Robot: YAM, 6 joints.
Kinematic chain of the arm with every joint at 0, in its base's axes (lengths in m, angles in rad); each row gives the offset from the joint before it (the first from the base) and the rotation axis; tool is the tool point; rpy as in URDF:
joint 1: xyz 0 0 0.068 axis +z
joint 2: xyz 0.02 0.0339 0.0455 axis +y
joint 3: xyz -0.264 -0.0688 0 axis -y
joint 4: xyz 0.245 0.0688 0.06 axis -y
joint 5: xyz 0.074 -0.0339 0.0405 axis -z
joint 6: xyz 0.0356 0 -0.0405 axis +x
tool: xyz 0 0 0 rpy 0 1.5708 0
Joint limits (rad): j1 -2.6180..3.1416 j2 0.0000..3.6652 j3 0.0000..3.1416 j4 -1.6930..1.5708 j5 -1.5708..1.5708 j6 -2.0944..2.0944
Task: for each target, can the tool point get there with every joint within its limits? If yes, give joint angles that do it. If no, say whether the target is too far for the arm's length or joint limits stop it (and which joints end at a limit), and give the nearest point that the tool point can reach.
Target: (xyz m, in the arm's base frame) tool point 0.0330 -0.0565 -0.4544
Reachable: no: joint limits stop it (at a limit: joint 2) | nearest point 0.0547 -0.0936 -0.3521 | short by 0.111 m
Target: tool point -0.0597 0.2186 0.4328
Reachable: yes | joints 1.8712 1.0161 1.1233 -0.0240 0.2167 1.1987
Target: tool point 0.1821 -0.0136 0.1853
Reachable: yes | joints -0.0366 0.8649 0.3449 -0.0568 0.1958 -0.5167
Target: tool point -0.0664 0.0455 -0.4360
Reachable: no: joint limits stop it (at a limit: joint 2) | nearest point -0.0936 0.0641 -0.3541 | short by 0.088 m
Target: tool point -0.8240 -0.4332 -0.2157
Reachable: no: too far | nearest point -0.5286 -0.3012 -0.0993 | short by 0.344 m
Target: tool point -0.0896 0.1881 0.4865
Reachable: yes | joints 2.1229 1.0807 1.4296 -0.3495 0.6797 -0.8988
